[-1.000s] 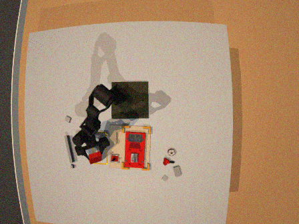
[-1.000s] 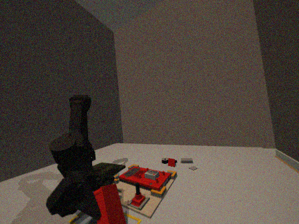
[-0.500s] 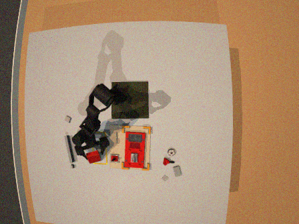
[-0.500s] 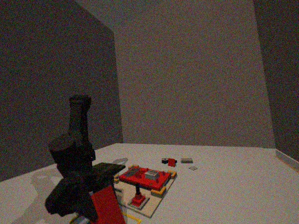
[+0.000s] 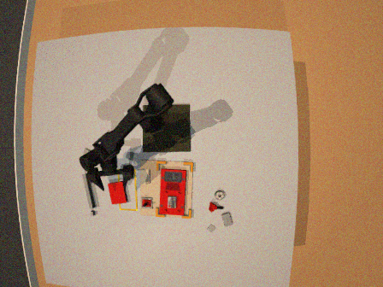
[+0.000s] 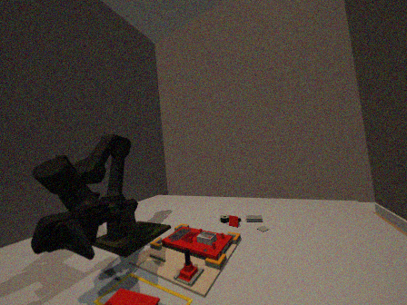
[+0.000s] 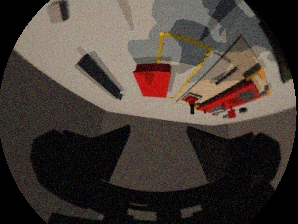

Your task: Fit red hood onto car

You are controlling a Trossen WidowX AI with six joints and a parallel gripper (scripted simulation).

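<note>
Right now the red hood is 3 cm ahead of my gripper tip, 2 cm to the right of it and 10 cm below it. The rest, counted from my gripper tip: long grey bar 2 cm ahead, 16 cm to the right, 10 cm below; grey engine block 8 cm ahead, 23 cm to the left, 10 cm below.
</note>
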